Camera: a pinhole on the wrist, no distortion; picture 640 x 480 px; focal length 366.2 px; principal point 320.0 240.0 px. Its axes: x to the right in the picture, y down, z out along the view. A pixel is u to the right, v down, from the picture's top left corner.
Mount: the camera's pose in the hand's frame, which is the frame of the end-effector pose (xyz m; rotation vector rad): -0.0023 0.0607 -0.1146 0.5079 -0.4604 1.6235
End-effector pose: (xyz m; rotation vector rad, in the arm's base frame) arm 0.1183 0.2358 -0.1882 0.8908 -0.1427 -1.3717
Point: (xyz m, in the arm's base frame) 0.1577 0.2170 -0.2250
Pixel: 311 94
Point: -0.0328 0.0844 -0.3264
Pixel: 173 86
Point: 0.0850 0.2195 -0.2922
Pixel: 104 156
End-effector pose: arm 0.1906 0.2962 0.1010 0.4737 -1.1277 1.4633
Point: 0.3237 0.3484 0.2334
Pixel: 72 100
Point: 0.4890 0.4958 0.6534
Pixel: outside the picture
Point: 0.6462 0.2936 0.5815
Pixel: 22 104
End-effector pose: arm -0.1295 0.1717 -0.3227 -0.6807 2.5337 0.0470
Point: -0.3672 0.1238 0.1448
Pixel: behind the camera
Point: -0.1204 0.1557 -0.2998
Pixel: 290 289
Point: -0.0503 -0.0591 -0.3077
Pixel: 48 227
